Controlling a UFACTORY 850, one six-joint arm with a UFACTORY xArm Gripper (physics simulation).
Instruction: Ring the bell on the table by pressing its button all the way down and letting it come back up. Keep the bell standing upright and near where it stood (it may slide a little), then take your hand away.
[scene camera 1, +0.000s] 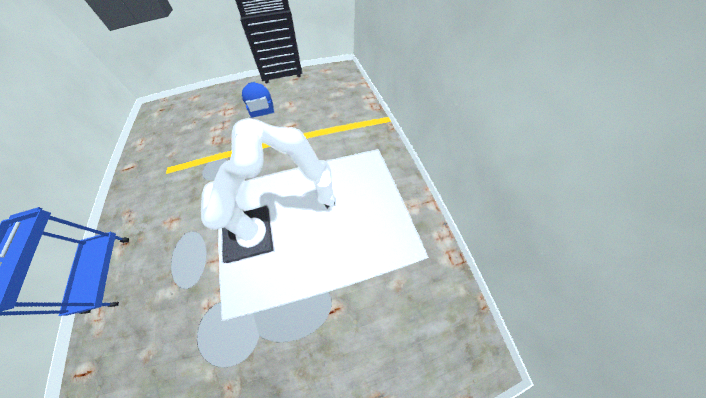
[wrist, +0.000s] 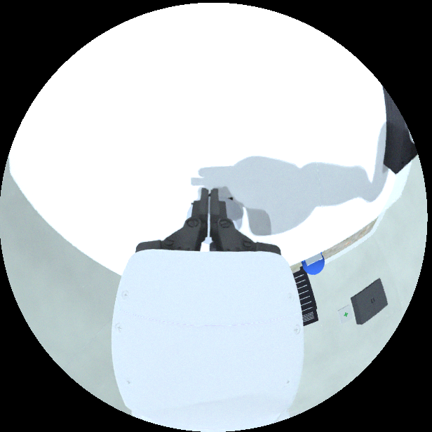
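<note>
A pale, rounded bell (wrist: 235, 214) stands on the white table (scene camera 1: 350, 240) (wrist: 150, 100). In the wrist view it is mostly hidden behind the dark fingers, and parts of its rounded edge show on both sides of them. My gripper (scene camera 1: 328, 206) (wrist: 209, 199) is shut and empty, with its two fingers side by side over the bell. Whether the fingertips touch the button cannot be told, and the button itself is hidden. In the scene view the bell cannot be made out clearly near the fingertips.
The arm stands on a black base plate (scene camera 1: 265, 246) (wrist: 397, 162) at one side of the table. The arm's grey shadow (wrist: 280, 185) falls across the table. A blue bin (scene camera 1: 256, 91) (wrist: 314, 267), a black drawer cabinet (scene camera 1: 295, 45) and a blue cart (scene camera 1: 90, 270) stand beyond the table.
</note>
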